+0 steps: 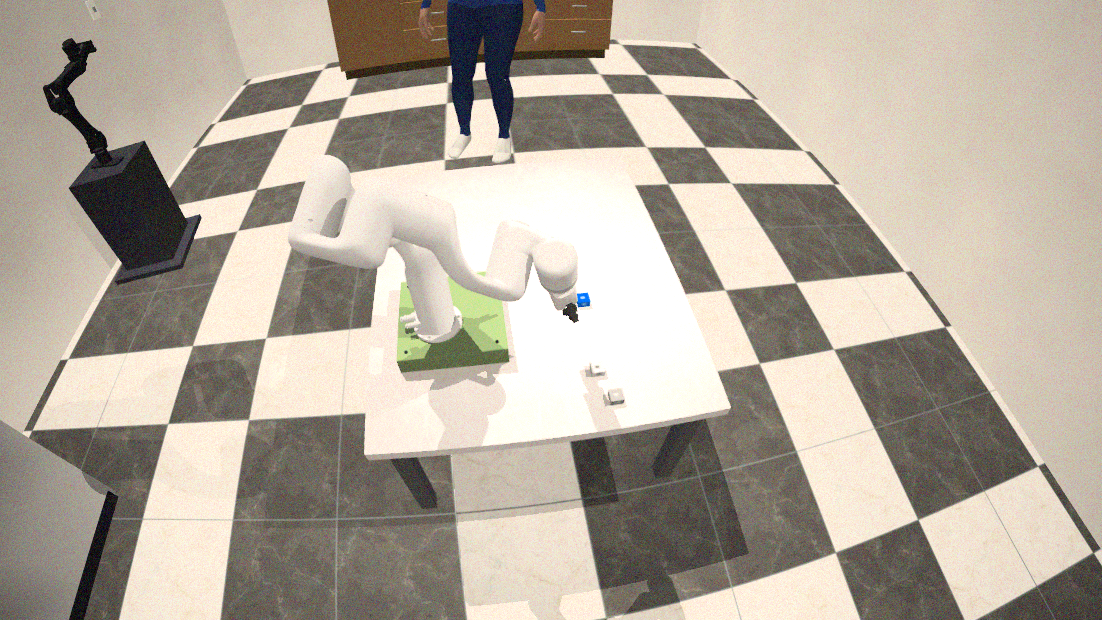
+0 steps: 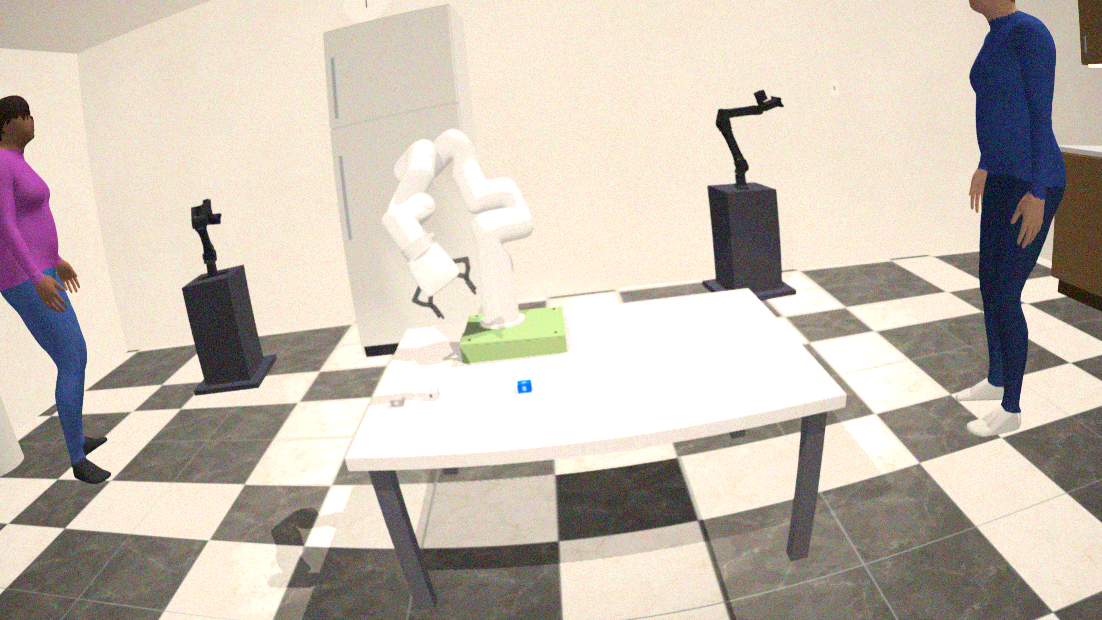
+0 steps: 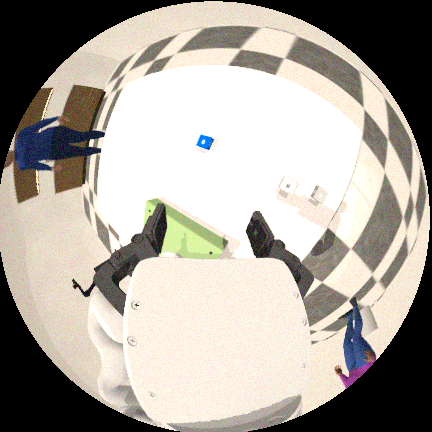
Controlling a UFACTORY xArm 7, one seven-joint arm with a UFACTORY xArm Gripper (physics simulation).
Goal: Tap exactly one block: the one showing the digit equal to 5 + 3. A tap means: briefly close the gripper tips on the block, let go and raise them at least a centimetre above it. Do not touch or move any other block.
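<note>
A blue block (image 1: 583,299) (image 2: 524,387) (image 3: 205,142) lies on the white table, with a pale mark on its top too small to read. A white block (image 1: 596,369) (image 2: 433,394) (image 3: 288,185) with a small dark mark stands near a greyish block (image 1: 615,396) (image 2: 396,401) (image 3: 319,194), close to one table end. The digits cannot be read. My gripper (image 1: 571,312) (image 2: 456,297) (image 3: 208,217) is open and empty, high above the table and apart from all the blocks.
The arm stands on a green base (image 1: 493,339) (image 2: 514,346) (image 3: 195,235) on the white table (image 1: 670,354) (image 2: 693,370) (image 3: 240,100). A person in blue (image 1: 481,61) (image 2: 1009,154) (image 3: 55,142) stands beyond the table. The two pale blocks stand close together.
</note>
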